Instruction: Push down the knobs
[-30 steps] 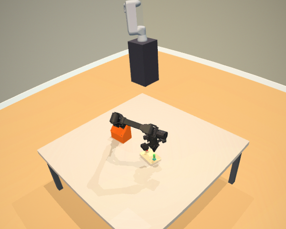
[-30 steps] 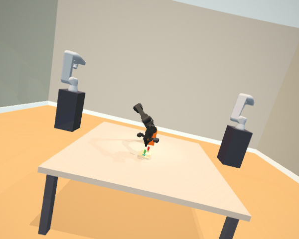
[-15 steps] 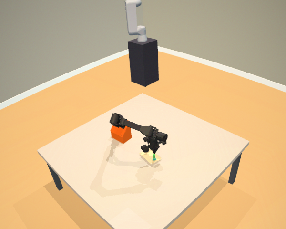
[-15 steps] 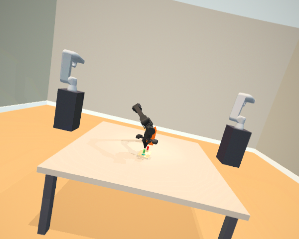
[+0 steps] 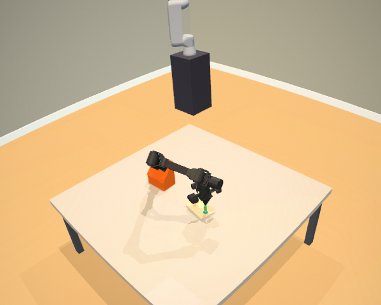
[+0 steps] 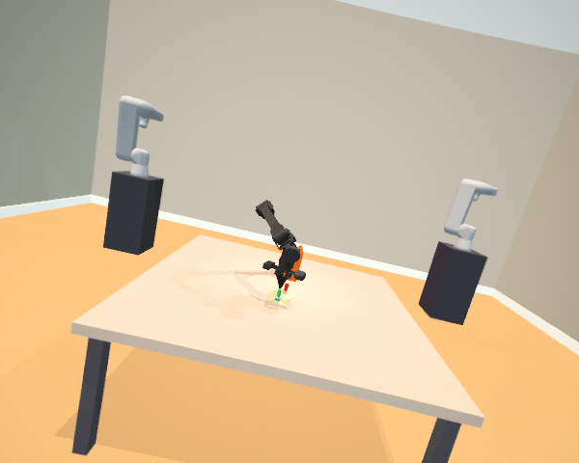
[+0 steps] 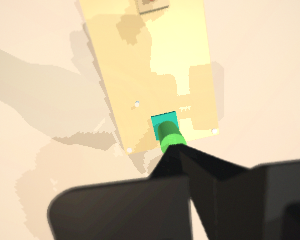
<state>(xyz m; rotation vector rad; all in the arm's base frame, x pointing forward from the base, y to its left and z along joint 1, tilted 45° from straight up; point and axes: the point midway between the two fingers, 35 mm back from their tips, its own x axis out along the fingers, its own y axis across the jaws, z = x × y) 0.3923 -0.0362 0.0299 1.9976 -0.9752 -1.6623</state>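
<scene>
The green knob is 2 cm below my gripper tip. Also, from my gripper tip: red knob: 10 cm behind, 3 cm to the left, 3 cm below.
</scene>
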